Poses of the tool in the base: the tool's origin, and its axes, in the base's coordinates. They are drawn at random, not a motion.
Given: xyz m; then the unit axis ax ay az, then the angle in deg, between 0 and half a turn.
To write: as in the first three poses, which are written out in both.
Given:
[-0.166 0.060 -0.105 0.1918 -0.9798 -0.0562 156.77]
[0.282 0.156 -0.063 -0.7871 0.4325 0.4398 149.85]
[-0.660 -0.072 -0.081 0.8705 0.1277 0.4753 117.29]
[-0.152 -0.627 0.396 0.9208 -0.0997 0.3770 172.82]
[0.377 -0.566 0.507 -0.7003 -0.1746 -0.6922 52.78]
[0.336 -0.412 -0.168 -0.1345 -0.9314 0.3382 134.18]
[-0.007 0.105 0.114 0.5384 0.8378 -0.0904 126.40]
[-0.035 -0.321 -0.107 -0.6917 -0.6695 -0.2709 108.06]
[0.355 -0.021 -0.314 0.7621 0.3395 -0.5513 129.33]
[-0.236 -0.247 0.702 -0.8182 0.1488 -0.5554 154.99]
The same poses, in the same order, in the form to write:
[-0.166 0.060 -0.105 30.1 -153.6 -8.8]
[0.282 0.156 -0.063 -117.9 64.8 65.9]
[-0.660 -0.072 -0.081 102.1 15.0 55.7]
[-0.152 -0.627 0.396 159.1 -17.2 65.2]
[0.377 -0.566 0.507 -37.0 -9.2 -36.5]
[0.336 -0.412 -0.168 -18.0 -125.0 45.4]
[-0.007 0.105 0.114 68.1 105.9 -11.4]
[-0.035 -0.321 -0.107 -74.7 -72.3 -29.3]
[0.355 -0.021 -0.314 98.6 43.9 -71.3]
[-0.236 -0.247 0.702 -126.8 23.1 -86.1]

